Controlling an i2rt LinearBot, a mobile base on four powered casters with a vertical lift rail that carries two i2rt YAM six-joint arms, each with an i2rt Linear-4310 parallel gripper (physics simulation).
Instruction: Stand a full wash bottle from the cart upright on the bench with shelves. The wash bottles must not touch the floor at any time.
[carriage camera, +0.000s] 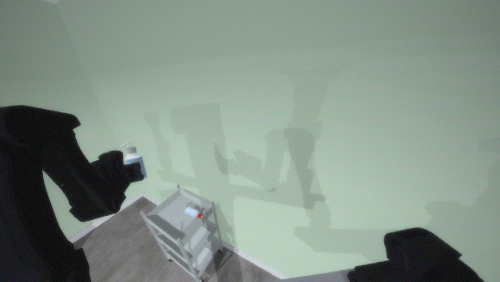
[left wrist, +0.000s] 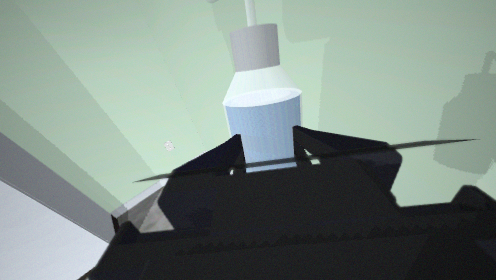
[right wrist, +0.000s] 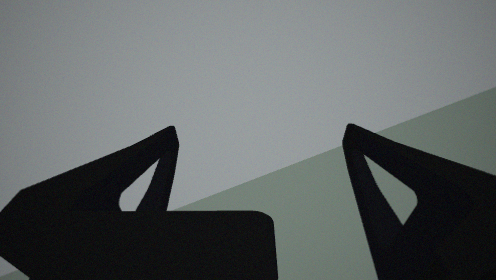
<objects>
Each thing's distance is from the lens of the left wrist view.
my left gripper (left wrist: 266, 135): 14 cm
white and grey cabinet (left wrist: 55, 224): 168 cm
</objects>
